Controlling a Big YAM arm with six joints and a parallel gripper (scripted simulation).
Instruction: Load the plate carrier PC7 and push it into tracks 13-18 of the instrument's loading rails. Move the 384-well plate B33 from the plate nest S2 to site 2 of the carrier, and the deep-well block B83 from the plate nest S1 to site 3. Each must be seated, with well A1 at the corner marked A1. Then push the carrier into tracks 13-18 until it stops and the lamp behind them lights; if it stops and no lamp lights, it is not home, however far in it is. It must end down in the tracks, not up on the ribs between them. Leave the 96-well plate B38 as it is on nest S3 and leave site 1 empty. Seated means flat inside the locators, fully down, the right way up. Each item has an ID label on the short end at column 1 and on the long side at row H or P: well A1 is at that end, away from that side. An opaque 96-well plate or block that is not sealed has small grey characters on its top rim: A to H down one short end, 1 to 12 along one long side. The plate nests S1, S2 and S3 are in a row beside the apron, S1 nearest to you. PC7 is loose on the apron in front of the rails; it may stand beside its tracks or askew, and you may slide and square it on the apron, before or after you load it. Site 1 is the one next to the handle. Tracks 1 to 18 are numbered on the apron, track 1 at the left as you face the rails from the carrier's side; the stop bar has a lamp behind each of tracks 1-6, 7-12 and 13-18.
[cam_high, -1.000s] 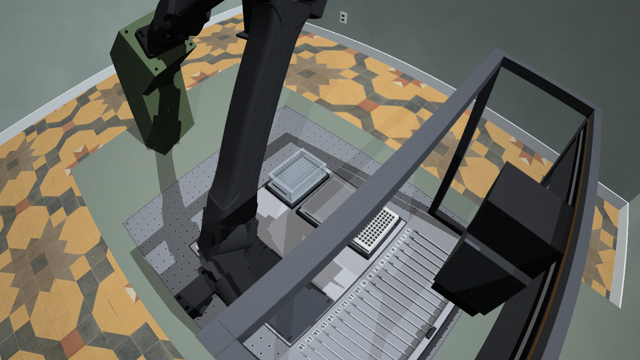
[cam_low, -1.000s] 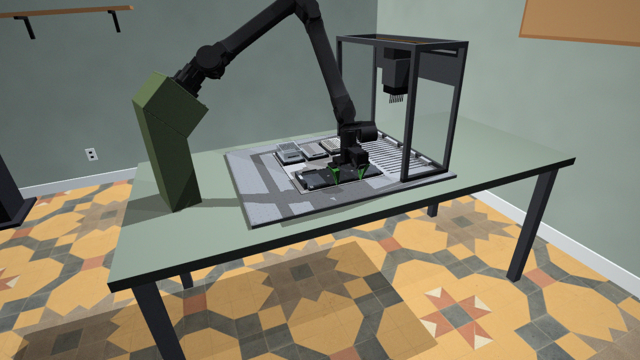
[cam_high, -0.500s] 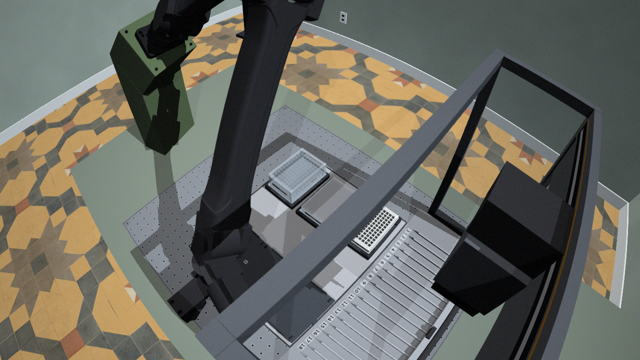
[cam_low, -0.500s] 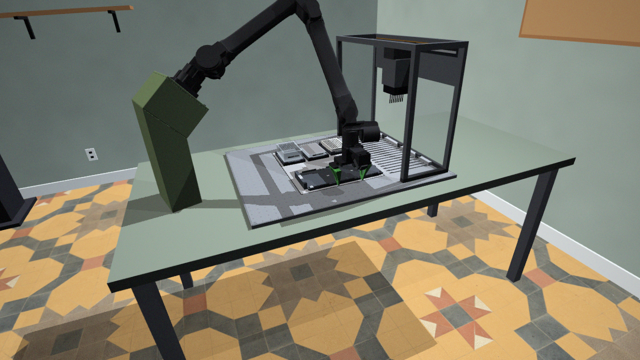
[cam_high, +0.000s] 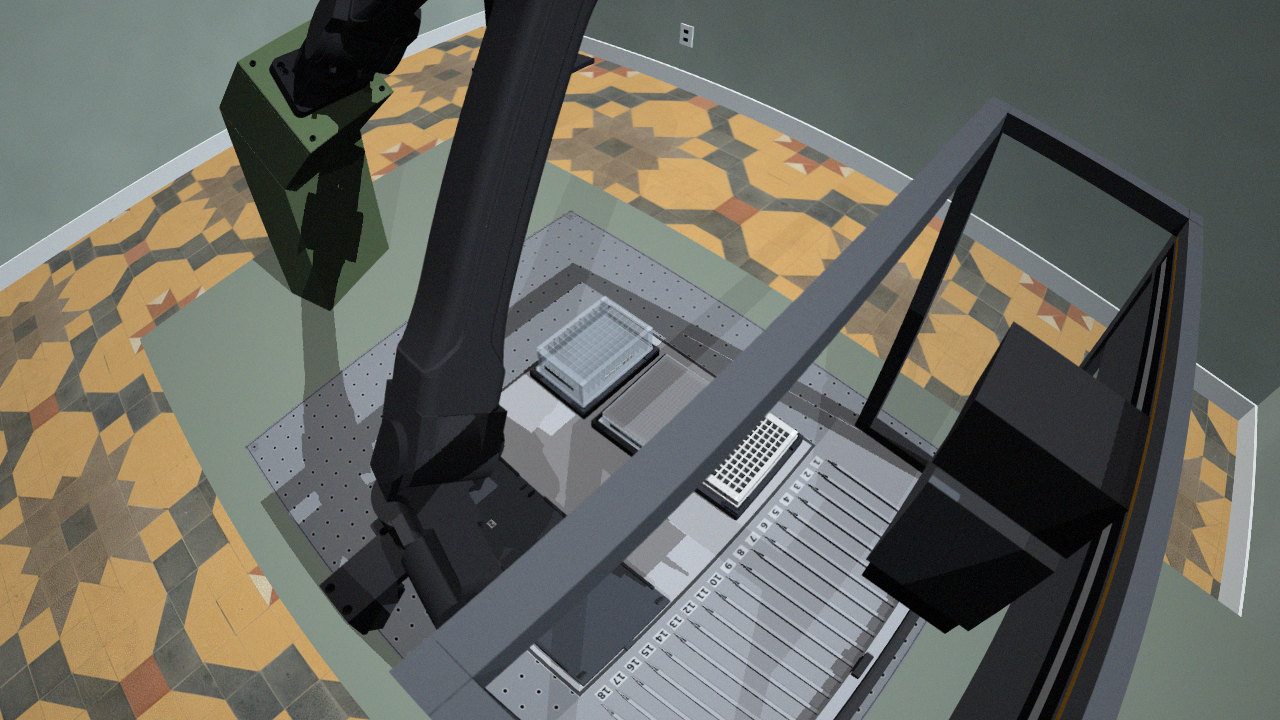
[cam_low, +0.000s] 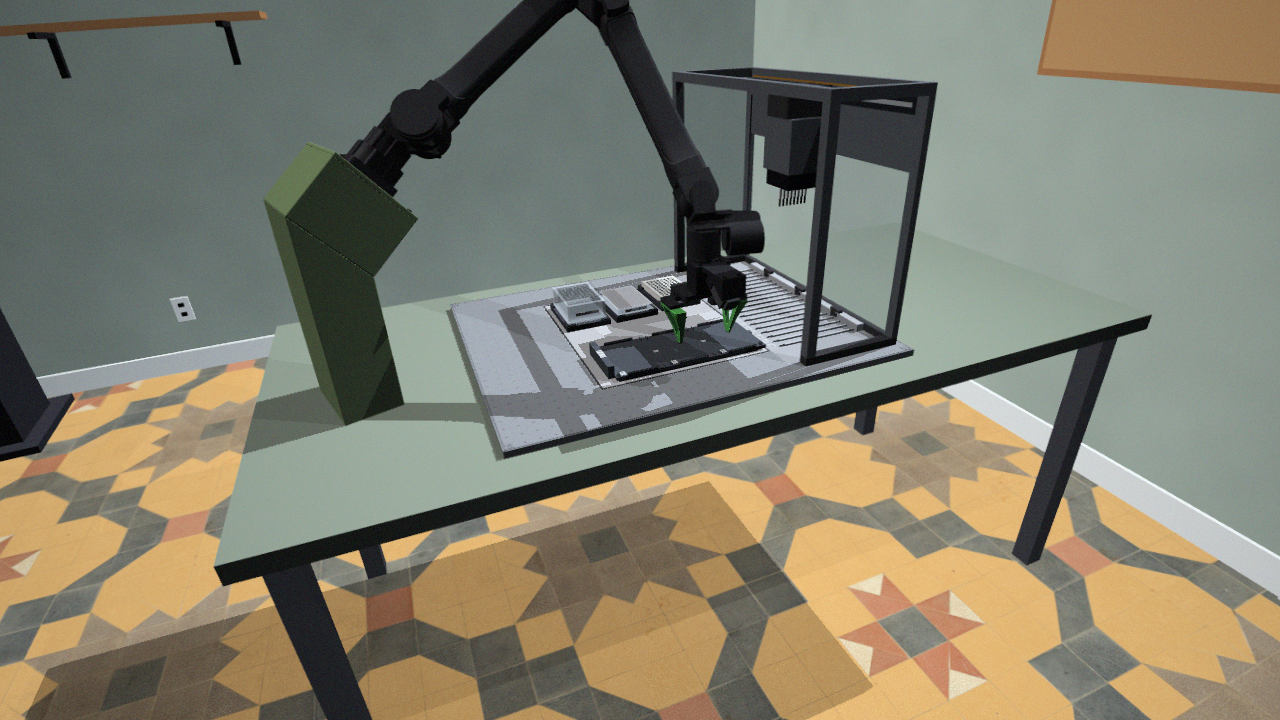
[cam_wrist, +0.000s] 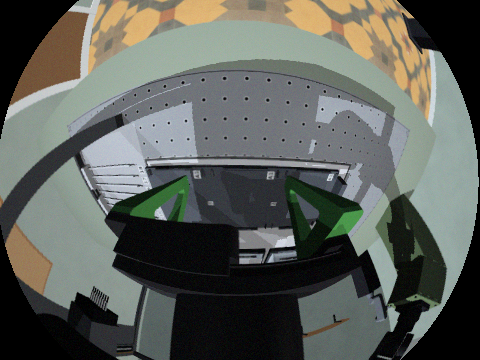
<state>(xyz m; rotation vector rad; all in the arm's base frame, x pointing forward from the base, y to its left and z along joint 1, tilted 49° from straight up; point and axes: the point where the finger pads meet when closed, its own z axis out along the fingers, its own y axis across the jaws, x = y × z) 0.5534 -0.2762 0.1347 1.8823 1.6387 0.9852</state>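
Right now the clear deep-well block B83 is 12 cm behind my hand, 34 cm to the left of it and 5 cm below it. From my hand the other things lie so: dark plate carrier PC7 (1 cm behind, 8 cm to the left, 6 cm below); then 384-well plate B33 (1 cm behind, 34 cm to the left, 5 cm below); then plate nest S2 (1 cm behind, 34 cm to the left, 7 cm below).
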